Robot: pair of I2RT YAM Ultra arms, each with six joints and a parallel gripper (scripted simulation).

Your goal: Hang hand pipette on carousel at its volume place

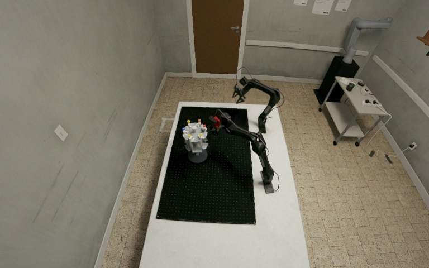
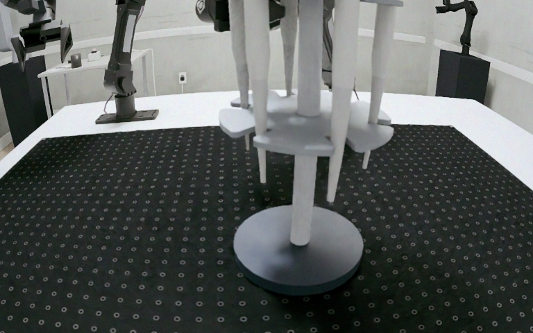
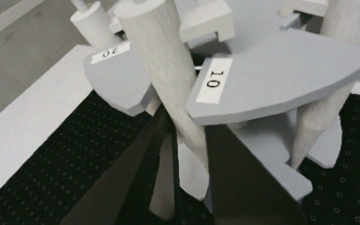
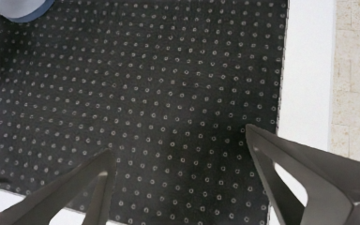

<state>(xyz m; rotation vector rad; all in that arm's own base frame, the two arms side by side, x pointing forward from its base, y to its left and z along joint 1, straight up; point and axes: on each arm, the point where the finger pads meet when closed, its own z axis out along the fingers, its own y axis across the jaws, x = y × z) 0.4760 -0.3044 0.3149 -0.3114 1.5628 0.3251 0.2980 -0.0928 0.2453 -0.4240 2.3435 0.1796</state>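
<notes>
Right now my left hand is 2 cm above the white pipette, 1 cm to the left of it and 1 cm short of it.
</notes>
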